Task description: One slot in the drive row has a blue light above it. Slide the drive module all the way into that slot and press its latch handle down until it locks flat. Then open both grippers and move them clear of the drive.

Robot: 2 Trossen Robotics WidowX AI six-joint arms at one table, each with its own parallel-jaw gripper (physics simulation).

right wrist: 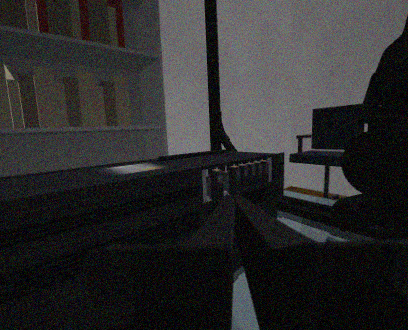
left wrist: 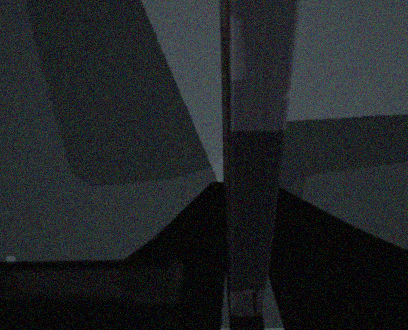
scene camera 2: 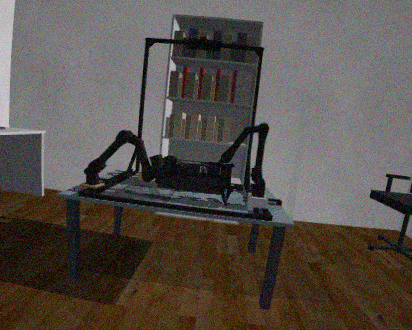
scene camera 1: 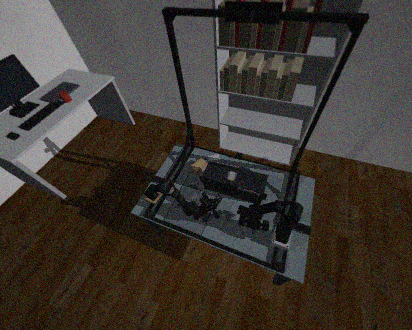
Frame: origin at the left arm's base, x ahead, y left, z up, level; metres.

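Seen in the pictures: left gripper, fingertip midpoint: [left wrist: 238, 194] [scene camera 2: 224, 202] [scene camera 1: 253, 228]; right gripper, fingertip midpoint: [right wrist: 232, 202] [scene camera 2: 186, 166] [scene camera 1: 221, 198]; left arm's base, origin of the base link: [scene camera 2: 257, 195] [scene camera 1: 281, 237]; right arm's base, origin of the base link: [scene camera 2: 92, 183] [scene camera 1: 153, 195].
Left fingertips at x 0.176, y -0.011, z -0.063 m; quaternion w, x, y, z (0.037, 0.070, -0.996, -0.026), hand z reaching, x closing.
Observation:
Pixels of each thing's top centre, then the offset from my left fingertips to it. "spot": a spot on its surface instead. Level surfaces: height alone.
- black drive chassis, middle of its top: [right wrist: 147, 165] [scene camera 2: 194, 162] [scene camera 1: 234, 175] dy -0.251, dx +0.220, dz +0.166 m
- drive module, middle of its top: [left wrist: 278, 198] dy -0.028, dx +0.006, dz +0.048 m
- tan wooden block, middle of its top: [scene camera 1: 199, 164] dy -0.329, dx +0.551, dz +0.052 m
- tall black frame, surface spot: [scene camera 1: 182, 82] spot: dy -0.535, dx +0.697, dz +0.632 m
- grey table, its level: dz -0.010 m
The black drive chassis [scene camera 1: 234, 180] [scene camera 2: 188, 175] [right wrist: 137, 183] sits at the back middle of the table. Its row of slots [right wrist: 239, 177] shows small orange lights in the right wrist view; I see no blue light. My left gripper [scene camera 1: 258, 223] [left wrist: 238, 194] is shut on the drive module [left wrist: 255, 98] [scene camera 2: 226, 196], a long dark bar that hangs down in front of the chassis' right end. My right gripper [scene camera 1: 208, 204] [right wrist: 232, 202] is shut and empty, low in front of the chassis' left part and pointing at the slot row.
A tan wooden block [scene camera 1: 199, 164] lies at the chassis' back left corner. A tall black frame [scene camera 1: 182, 82] [scene camera 2: 143, 98] stands over the grey table [scene camera 1: 306, 190] [scene camera 2: 283, 217]. A bookshelf [scene camera 2: 218, 19] stands behind it. A white desk [scene camera 1: 80, 82] stands at the far left.

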